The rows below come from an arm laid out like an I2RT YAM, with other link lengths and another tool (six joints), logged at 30 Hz.
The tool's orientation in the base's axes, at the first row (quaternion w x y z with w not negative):
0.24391, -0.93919, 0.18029, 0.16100
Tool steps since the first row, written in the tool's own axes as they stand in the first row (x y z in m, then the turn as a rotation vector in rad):
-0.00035, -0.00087, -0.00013, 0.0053, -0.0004, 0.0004
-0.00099, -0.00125, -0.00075, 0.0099, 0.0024, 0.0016
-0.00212, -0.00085, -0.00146, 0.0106, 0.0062, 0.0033
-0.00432, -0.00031, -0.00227, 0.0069, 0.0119, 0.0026
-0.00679, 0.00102, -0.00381, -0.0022, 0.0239, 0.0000
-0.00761, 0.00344, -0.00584, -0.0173, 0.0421, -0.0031
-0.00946, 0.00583, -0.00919, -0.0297, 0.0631, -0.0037
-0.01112, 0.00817, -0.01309, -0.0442, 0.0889, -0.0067
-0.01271, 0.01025, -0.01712, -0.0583, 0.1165, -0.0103
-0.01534, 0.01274, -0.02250, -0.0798, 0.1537, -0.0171
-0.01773, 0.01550, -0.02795, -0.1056, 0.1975, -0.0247
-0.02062, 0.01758, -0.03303, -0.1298, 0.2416, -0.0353
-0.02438, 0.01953, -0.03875, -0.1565, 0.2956, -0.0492
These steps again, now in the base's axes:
0.00008, 0.00073, 0.00059, 0.0048, -0.0008, -0.0022
-0.00019, 0.00089, 0.00151, 0.0074, -0.0037, -0.0062
-0.00120, 0.00049, 0.00238, 0.0061, -0.0061, -0.0094
-0.00320, 0.00020, 0.00369, 0.0006, -0.0102, -0.0096
-0.00560, -0.00103, 0.00540, -0.0119, -0.0189, -0.0087
-0.00690, -0.00384, 0.00644, -0.0322, -0.0315, -0.0075
-0.00882, -0.00704, 0.00898, -0.0518, -0.0457, -0.0106
-0.01042, -0.01053, 0.01193, -0.0747, -0.0645, -0.0128
-0.01183, -0.01390, 0.01506, -0.0979, -0.0852, -0.0153
-0.01404, -0.01802, 0.01955, -0.1309, -0.1135, -0.0162
-0.01613, -0.02246, 0.02390, -0.1704, -0.1464, -0.0173
-0.01846, -0.02603, 0.02840, -0.2079, -0.1816, -0.0167
-0.02137, -0.02960, 0.03383, -0.2510, -0.2259, -0.0164

